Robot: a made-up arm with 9 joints. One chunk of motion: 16 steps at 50 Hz.
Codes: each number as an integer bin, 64 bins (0 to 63) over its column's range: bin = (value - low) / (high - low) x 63, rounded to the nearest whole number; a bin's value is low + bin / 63 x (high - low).
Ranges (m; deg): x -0.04..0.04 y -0.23..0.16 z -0.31..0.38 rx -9..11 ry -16..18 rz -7..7
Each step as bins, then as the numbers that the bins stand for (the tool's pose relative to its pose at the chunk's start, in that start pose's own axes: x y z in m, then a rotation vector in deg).
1 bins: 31 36 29 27 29 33
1 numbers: -0.0006 -0.0071 0.0076 -0.43 -0.35 0.33
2 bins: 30 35 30 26 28 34
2 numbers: -0.0019 -0.0133 0.0186 -0.75 -0.89 0.56
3 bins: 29 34 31 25 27 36
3 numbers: -0.0032 -0.0195 0.0295 -1.06 -1.43 1.00
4 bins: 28 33 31 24 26 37
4 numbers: -0.0044 -0.0257 0.0295 -1.38 -1.97 1.22
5 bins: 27 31 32 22 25 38
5 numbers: -0.0057 -0.0381 0.0405 -2.02 -2.51 1.44
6 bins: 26 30 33 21 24 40
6 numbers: -0.0070 -0.0443 0.0514 -2.33 -3.05 1.89
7 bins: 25 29 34 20 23 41
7 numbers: -0.0083 -0.0505 0.0624 -2.65 -3.59 2.11
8 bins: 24 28 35 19 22 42
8 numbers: -0.0095 -0.0567 0.0733 -2.97 -4.13 2.33
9 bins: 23 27 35 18 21 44
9 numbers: -0.0108 -0.0629 0.0733 -3.29 -4.67 2.78
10 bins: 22 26 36 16 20 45
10 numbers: -0.0121 -0.0690 0.0843 -3.92 -5.21 3.00
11 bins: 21 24 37 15 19 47
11 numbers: -0.0133 -0.0814 0.0952 -4.24 -5.75 3.44
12 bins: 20 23 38 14 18 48
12 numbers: -0.0146 -0.0876 0.1062 -4.56 -6.29 3.67
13 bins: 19 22 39 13 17 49
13 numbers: -0.0159 -0.0938 0.1171 -4.87 -6.83 3.89
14 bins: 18 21 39 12 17 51
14 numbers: -0.0171 -0.1000 0.1171 -5.19 -6.83 4.33
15 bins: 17 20 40 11 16 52
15 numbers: -0.0184 -0.1062 0.1281 -5.51 -7.37 4.56
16 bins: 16 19 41 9 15 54
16 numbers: -0.0197 -0.1124 0.1390 -6.14 -7.90 5.00
